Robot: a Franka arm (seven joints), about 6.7 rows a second.
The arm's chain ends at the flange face. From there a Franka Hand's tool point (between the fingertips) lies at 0.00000 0.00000 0.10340 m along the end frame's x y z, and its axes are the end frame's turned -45 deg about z.
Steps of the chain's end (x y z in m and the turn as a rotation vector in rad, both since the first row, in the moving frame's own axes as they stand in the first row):
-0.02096 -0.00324 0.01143 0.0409 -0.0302 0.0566
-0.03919 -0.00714 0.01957 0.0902 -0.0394 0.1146
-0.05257 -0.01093 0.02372 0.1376 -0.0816 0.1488
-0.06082 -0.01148 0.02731 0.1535 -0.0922 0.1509
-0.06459 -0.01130 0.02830 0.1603 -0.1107 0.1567
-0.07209 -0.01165 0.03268 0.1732 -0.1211 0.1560
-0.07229 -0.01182 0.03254 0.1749 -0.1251 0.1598
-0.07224 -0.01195 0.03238 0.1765 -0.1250 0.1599
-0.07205 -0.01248 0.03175 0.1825 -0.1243 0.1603
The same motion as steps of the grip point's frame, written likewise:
-0.01160 -0.02228 0.01130 0.0503 0.0076 0.0566
-0.01842 -0.04199 0.01907 0.0916 0.0359 0.1146
-0.02419 -0.06050 0.02240 0.1550 0.0396 0.1488
-0.02910 -0.06859 0.02566 0.1737 0.0433 0.1509
-0.03255 -0.07299 0.02635 0.1916 0.0351 0.1567
-0.03730 -0.08019 0.03038 0.2081 0.0368 0.1560
-0.03742 -0.08086 0.03016 0.2121 0.0352 0.1598
-0.03716 -0.08101 0.02998 0.2132 0.0364 0.1599
-0.03613 -0.08159 0.02924 0.2169 0.0412 0.1603

